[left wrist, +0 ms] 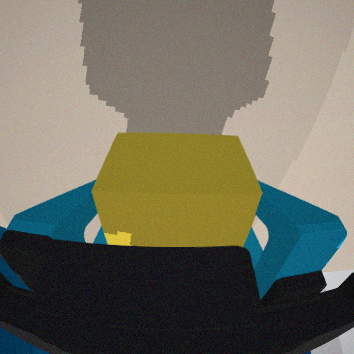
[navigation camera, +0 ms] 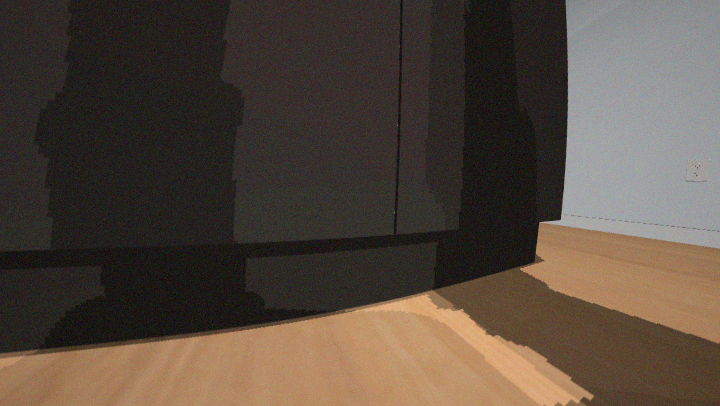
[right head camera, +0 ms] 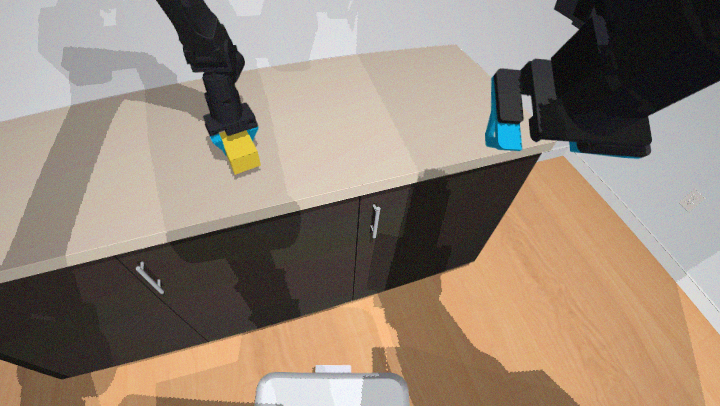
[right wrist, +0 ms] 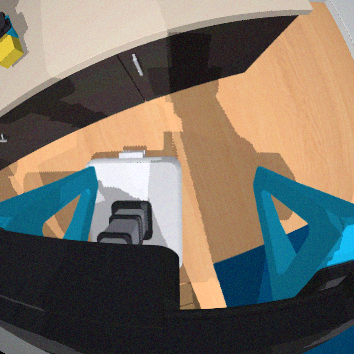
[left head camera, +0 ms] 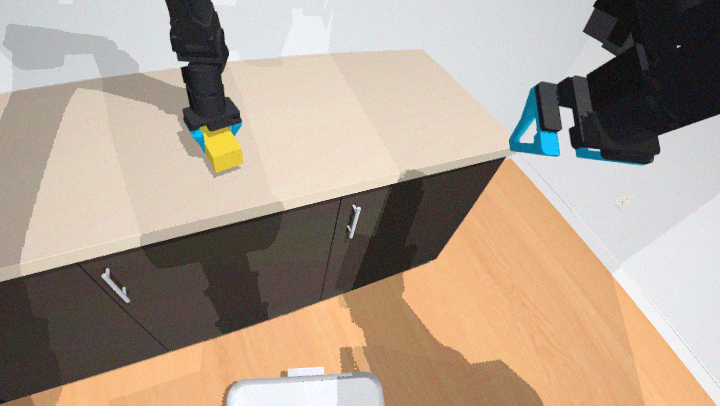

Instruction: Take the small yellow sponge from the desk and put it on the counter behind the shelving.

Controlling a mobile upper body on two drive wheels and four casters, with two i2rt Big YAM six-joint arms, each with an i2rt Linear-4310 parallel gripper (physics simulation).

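Frame: origin at the left arm's base, x ahead, y left, z up, level; centimetres.
Seen in the pictures: left gripper, between the fingertips: (left wrist: 176, 175); right gripper, between the fingertips: (right head camera: 529, 142) (right wrist: 175, 175) (left head camera: 544, 148).
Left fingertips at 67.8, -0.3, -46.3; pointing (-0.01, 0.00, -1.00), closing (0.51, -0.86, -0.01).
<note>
Offsets run from my left fingertips to a thing's top centre, as dx, dy, dz. "spot": to the spot under its first point. Level surfaces: height alone.
The yellow sponge @[-2.1, -1.2, +4.6] (left head camera: 223, 150) (right head camera: 241, 152) (left wrist: 175, 190) (right wrist: 10, 50) is between the fingers of my left gripper (left head camera: 215, 133) (right head camera: 235, 136), which is shut on it. The sponge is low over the counter @[dz -3.6] (left head camera: 322, 126) (right head camera: 332, 121) (right wrist: 90, 30), its shadow close by its lower end; whether it touches the top is hard to tell. The counter has a light wood top and dark cabinet doors. My right gripper (right wrist: 175, 175) is open with nothing between its fingers, off the right end of the counter in the left head camera. The desk and the shelving do not show.
Dark cabinet doors (left head camera: 282, 247) (right head camera: 302, 242) (navigation camera: 312, 126) with silver handles @[spot: -6.5, -34.0, -19.3] (left head camera: 354, 221) (right head camera: 375, 221) face me, close in front of the base. A white part of my base (left head camera: 305, 390) (right head camera: 332, 390) (right wrist: 165, 200) shows below. A wall with an outlet (left head camera: 625, 200) (right head camera: 691, 200) (navigation camera: 696, 170) stands at the right.
</note>
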